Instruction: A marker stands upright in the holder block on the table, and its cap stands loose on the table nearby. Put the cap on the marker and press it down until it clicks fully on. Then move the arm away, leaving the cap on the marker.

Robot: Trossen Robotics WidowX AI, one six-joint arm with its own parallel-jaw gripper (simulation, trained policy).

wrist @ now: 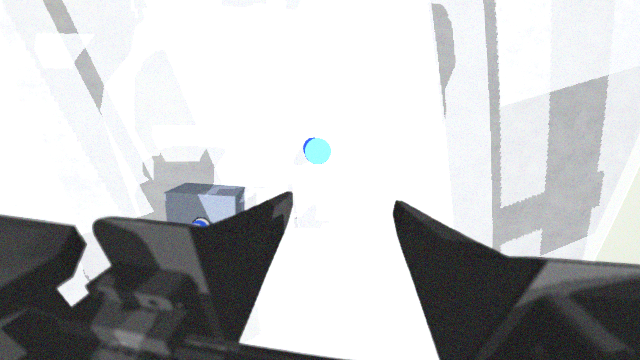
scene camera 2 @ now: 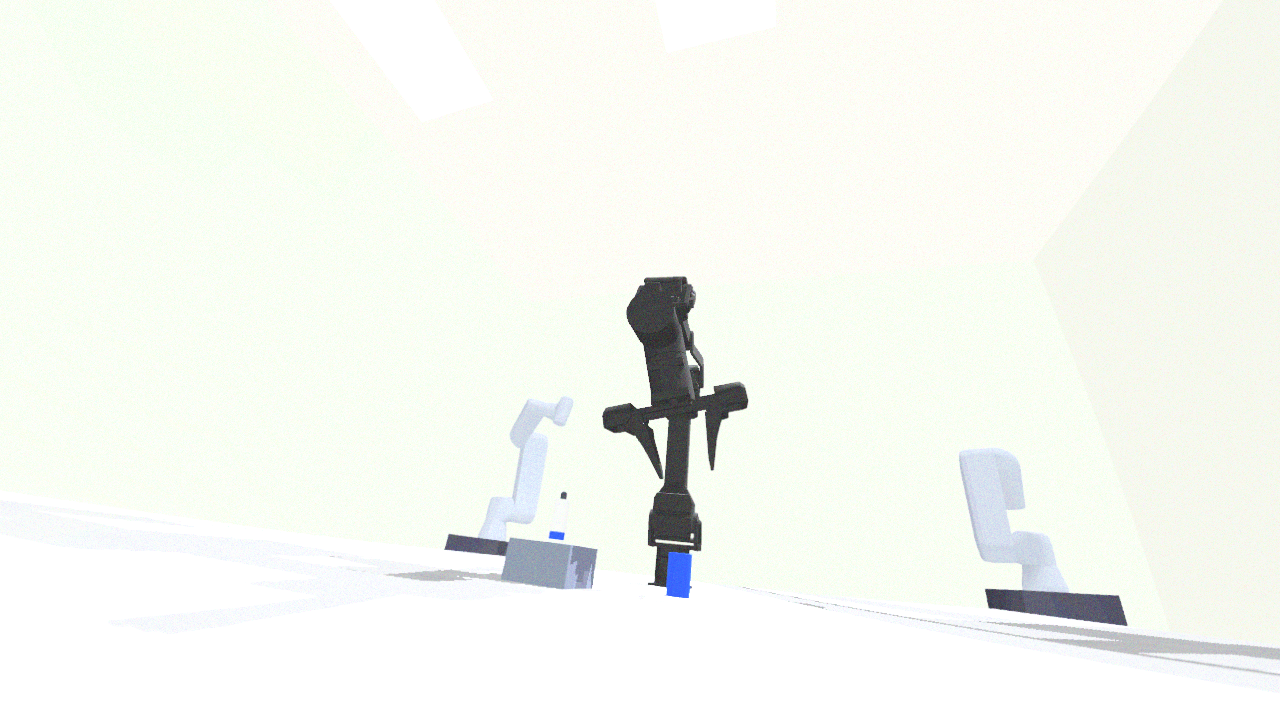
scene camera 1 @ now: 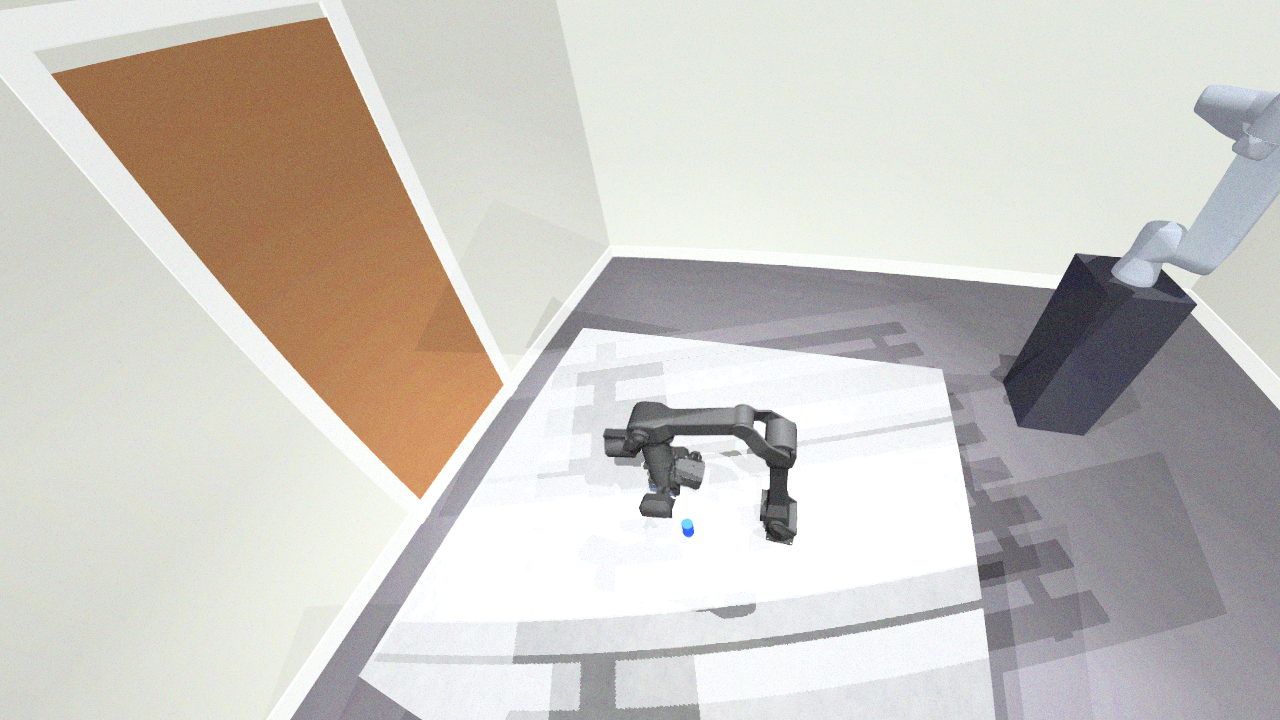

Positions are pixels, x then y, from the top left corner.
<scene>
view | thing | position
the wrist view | gripper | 342,202
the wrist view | grey holder block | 187,188
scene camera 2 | gripper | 686,475
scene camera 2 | blue cap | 679,567
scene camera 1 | gripper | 674,506
</scene>
